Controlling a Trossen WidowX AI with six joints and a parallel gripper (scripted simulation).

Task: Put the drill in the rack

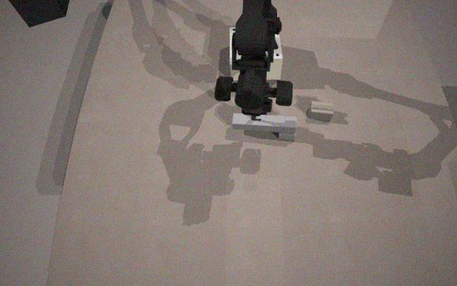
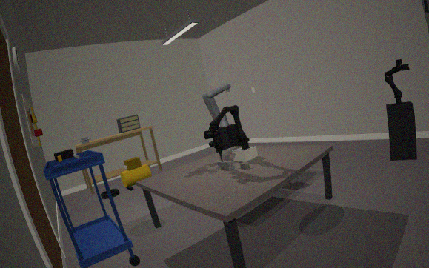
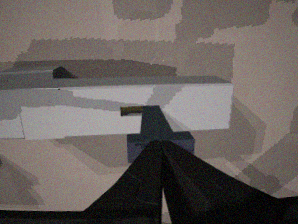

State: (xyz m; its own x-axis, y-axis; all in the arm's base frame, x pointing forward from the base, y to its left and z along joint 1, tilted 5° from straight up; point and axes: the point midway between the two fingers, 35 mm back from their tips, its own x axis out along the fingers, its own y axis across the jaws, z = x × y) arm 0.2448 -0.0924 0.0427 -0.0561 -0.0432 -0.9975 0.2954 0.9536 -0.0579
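Now: the dark blue T-shaped key 30 mm below my gripper tip. Round my gripper tip: drill (80 mm below, 50 mm to the left, 20 mm ahead); then grey fixture (90 mm below, 40 mm to the left, 10 mm ahead).
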